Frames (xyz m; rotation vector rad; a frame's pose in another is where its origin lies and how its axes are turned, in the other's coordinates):
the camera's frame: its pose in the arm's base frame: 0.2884 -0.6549 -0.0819 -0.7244 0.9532 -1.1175
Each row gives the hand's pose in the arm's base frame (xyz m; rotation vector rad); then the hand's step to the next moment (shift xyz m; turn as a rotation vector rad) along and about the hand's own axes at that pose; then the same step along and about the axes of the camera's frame.
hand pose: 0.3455 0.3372 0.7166 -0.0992 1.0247 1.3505
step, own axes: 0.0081 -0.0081 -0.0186 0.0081 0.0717 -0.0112
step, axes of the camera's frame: 0.0116 0.0134 -0.0128 -0.0341 -0.0409 -0.0499
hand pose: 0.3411 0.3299 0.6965 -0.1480 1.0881 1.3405
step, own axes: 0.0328 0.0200 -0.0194 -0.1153 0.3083 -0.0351
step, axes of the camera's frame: -0.0141 0.0122 -0.0388 -0.0789 -0.2888 -0.1413
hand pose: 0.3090 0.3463 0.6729 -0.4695 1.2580 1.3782
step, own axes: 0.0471 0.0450 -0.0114 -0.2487 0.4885 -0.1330
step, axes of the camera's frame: -0.0224 0.0058 -0.0619 -0.0419 -0.5162 -0.2235
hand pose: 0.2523 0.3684 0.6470 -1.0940 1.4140 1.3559
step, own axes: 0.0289 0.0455 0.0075 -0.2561 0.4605 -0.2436
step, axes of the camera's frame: -0.0101 -0.0033 -0.0534 0.0670 -0.5412 -0.1991
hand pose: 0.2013 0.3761 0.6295 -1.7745 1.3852 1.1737
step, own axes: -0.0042 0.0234 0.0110 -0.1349 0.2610 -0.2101
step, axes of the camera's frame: -0.0082 -0.0095 -0.0230 0.0984 -0.3368 -0.0857
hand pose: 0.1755 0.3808 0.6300 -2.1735 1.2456 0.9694
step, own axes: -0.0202 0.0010 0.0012 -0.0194 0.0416 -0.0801
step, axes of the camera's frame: -0.0159 -0.0125 -0.0010 0.0418 -0.0812 0.0135
